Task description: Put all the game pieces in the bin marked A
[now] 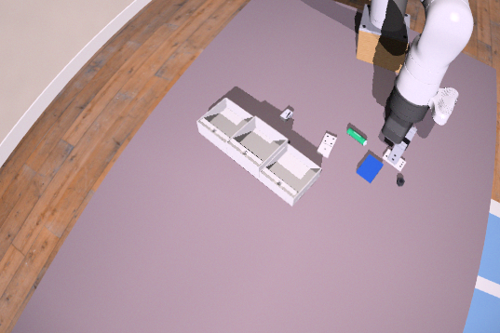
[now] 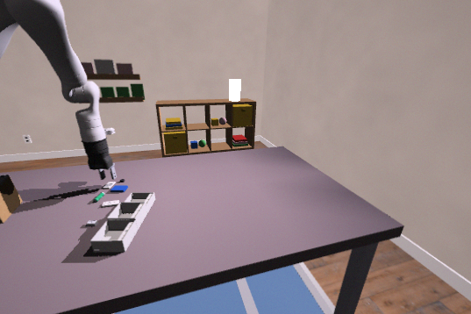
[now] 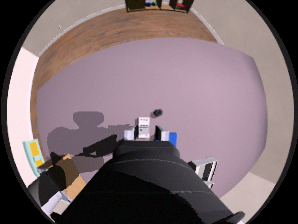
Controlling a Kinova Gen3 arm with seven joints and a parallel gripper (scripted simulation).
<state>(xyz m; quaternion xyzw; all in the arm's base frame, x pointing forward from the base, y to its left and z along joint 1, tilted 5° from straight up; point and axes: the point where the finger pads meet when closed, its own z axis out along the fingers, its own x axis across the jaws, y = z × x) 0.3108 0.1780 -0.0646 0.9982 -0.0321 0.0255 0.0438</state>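
The black piece lies 3 cm ahead of my hand, 4 cm to the left of it and 5 cm below it. Round my hand: green cylinder 10 cm to the right, 5 cm below; then white-grey object 5 cm ahead, 25 cm to the right, 5 cm below; then blue flat block 5 cm ahead, 4 cm to the right, 5 cm below.
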